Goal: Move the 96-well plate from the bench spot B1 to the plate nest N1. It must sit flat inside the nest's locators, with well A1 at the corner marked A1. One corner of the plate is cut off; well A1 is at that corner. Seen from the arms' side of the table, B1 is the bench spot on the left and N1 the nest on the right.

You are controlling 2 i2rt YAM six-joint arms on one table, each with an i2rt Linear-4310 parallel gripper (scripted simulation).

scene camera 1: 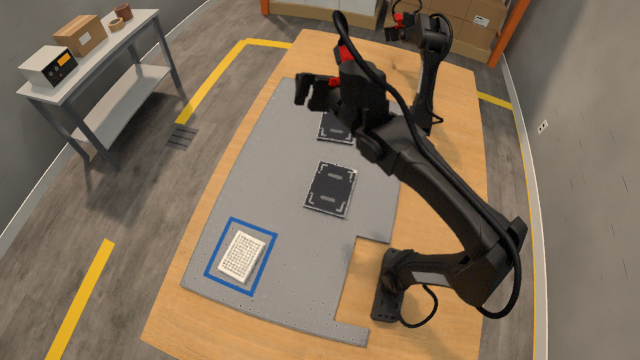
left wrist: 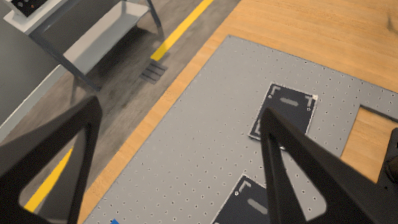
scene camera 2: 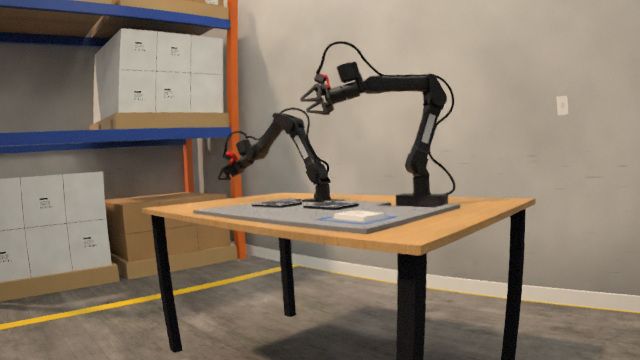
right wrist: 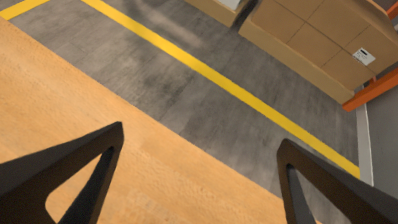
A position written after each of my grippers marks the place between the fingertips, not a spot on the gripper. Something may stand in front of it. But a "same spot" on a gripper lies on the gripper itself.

my left gripper: scene camera 1; left wrist 183,109; scene camera 2; not seen in the right wrist view (out of frame)
same spot on my left gripper: [scene camera 2: 318,100] = [scene camera 1: 294,98]
